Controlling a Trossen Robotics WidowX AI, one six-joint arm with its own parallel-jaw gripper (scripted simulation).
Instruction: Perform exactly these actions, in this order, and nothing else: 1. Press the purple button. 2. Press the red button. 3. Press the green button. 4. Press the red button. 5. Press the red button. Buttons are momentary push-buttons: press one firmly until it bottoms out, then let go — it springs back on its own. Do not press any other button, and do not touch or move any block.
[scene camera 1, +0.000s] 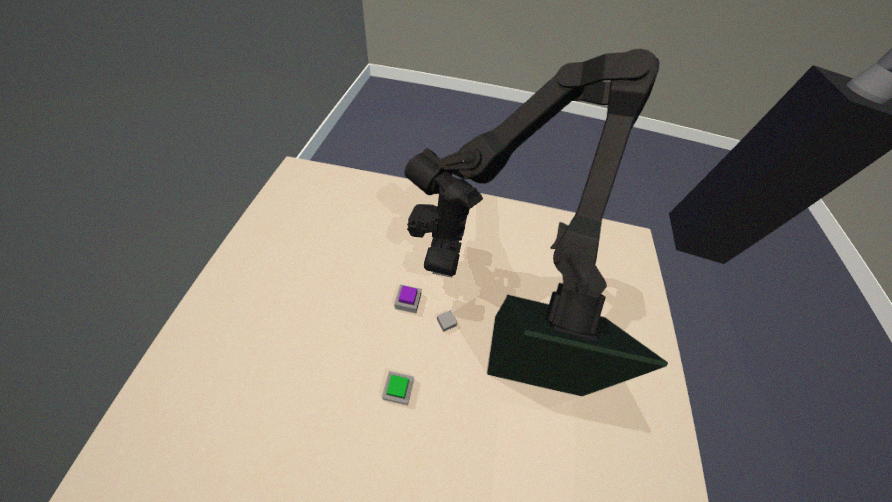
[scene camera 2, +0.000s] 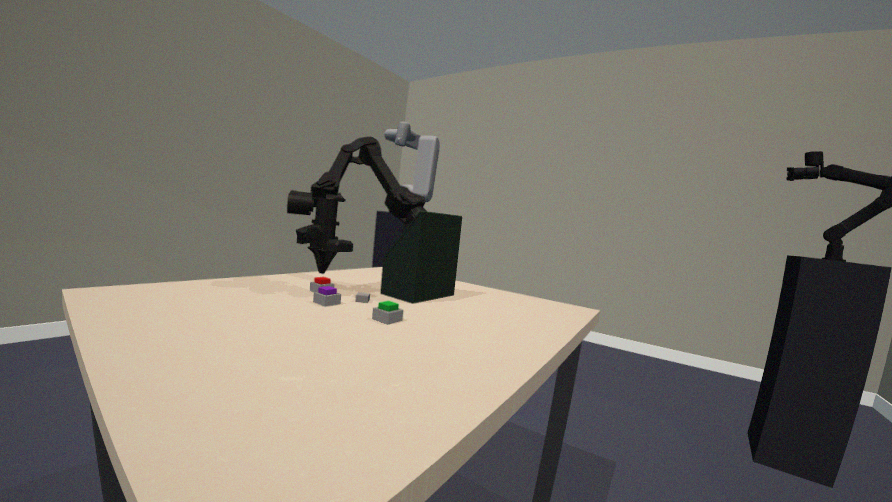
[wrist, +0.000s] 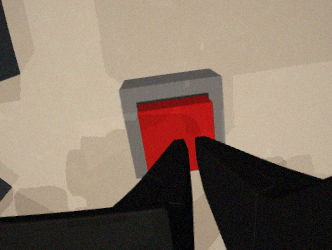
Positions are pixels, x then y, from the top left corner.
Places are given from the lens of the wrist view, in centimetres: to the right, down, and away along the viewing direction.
gripper (wrist: 190, 149): 1, 1, 10
red button (wrist: 161, 122): 0, 0, 11
